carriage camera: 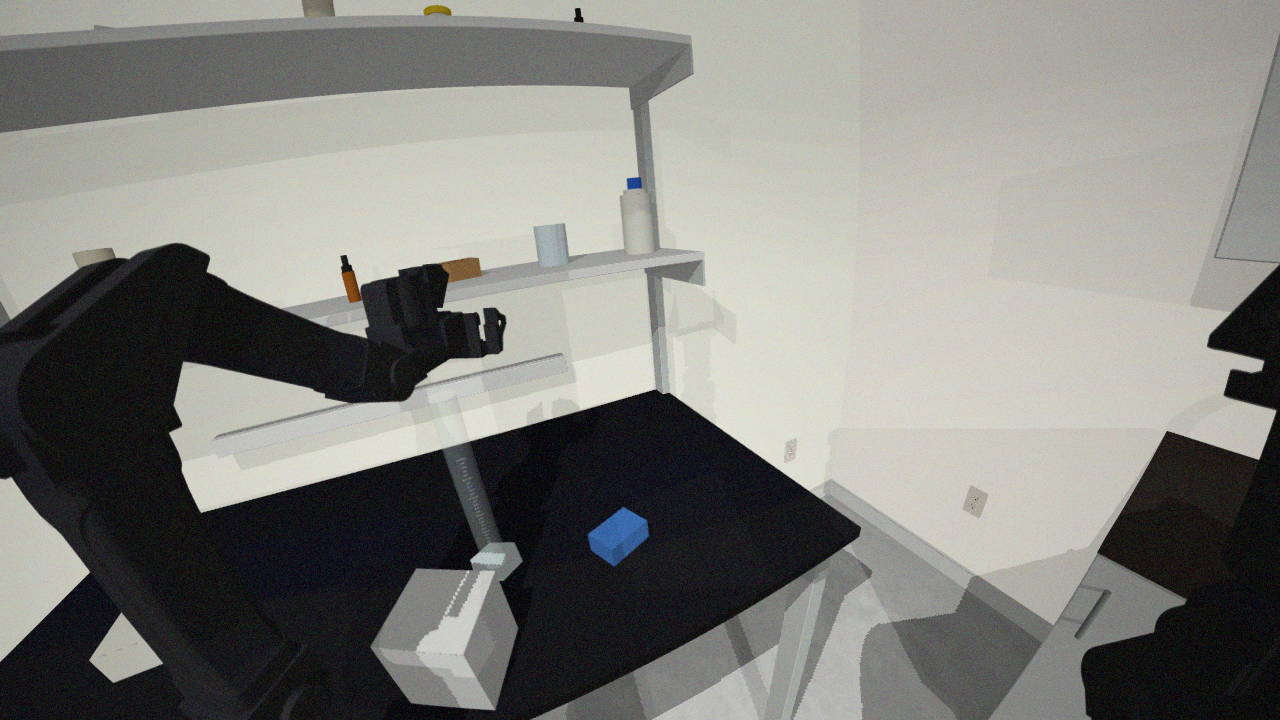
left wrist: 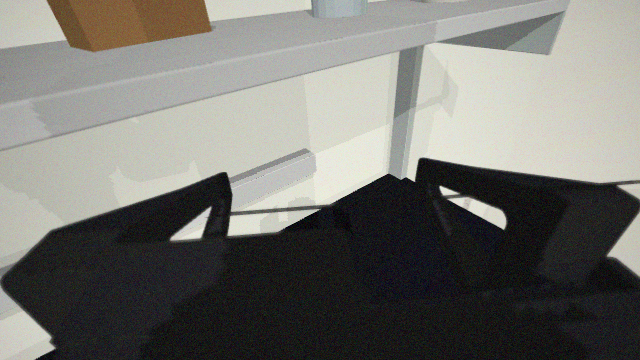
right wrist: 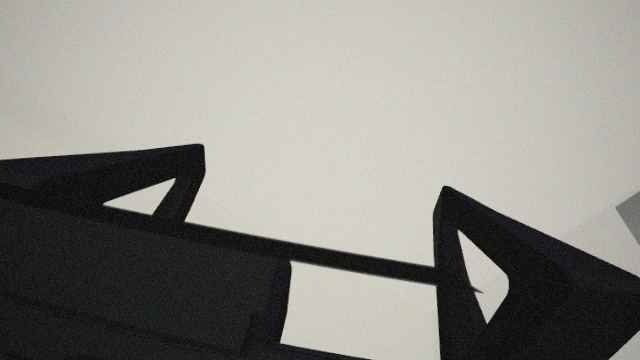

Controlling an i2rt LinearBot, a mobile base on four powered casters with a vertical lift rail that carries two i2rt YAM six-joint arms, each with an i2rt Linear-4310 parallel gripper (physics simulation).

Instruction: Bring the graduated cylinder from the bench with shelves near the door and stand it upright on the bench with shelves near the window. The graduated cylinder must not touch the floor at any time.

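Places are measured from the left arm's base along level axes (x left, y up, z ahead), in metres.
Pixels of known places: left gripper, between the fingertips: [carriage camera: 478,320] [left wrist: 324,176]; right gripper, between the fingertips: [right wrist: 319,178].
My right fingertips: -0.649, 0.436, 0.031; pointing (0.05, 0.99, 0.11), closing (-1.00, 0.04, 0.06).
Behind a point stands the place of what it marks, as x, y, z.
The clear graduated cylinder [carriage camera: 471,488] @(-0.008, 0.051, 0.373) stands upright on its pale base on the black top of the bench with shelves [carriage camera: 733,501] @(-0.436, -0.131, 0.538), behind a grey-white box. Its top shows just below my left wrist. My left gripper [carriage camera: 494,331] @(-0.013, 0.278, 0.520) [left wrist: 324,176] @(-0.013, 0.278, 0.520) is open and empty. In the carriage camera it appears above and a little right of the cylinder's top, at about the height just under the middle shelf. The cylinder does not show in the left wrist view. My right gripper [right wrist: 319,178] @(-0.649, 0.436, 0.031) is open and empty, facing a bare wall, away from the cylinder.
The grey-white box [carriage camera: 447,640] @(-0.054, -0.001, 0.157) and a blue block [carriage camera: 617,537] @(-0.218, -0.091, 0.414) are on the bench. The middle shelf [carriage camera: 590,266] @(-0.178, 0.326, 0.710) [left wrist: 250,75] @(0.022, 0.314, 0.586) holds an orange bottle [carriage camera: 350,283] @(0.278, 0.363, 0.584), a brown block [carriage camera: 462,268] @(0.101, 0.350, 0.717) [left wrist: 150,22] @(0.115, 0.341, 0.705), a light-blue beaker [carriage camera: 551,245] @(-0.085, 0.371, 0.779) [left wrist: 340,7] @(-0.072, 0.336, 0.778) and a blue-capped bottle [carriage camera: 637,222] @(-0.271, 0.400, 0.870). A drawer cabinet [carriage camera: 1047,667] @(-1.132, -0.522, 0.322) stands at right.
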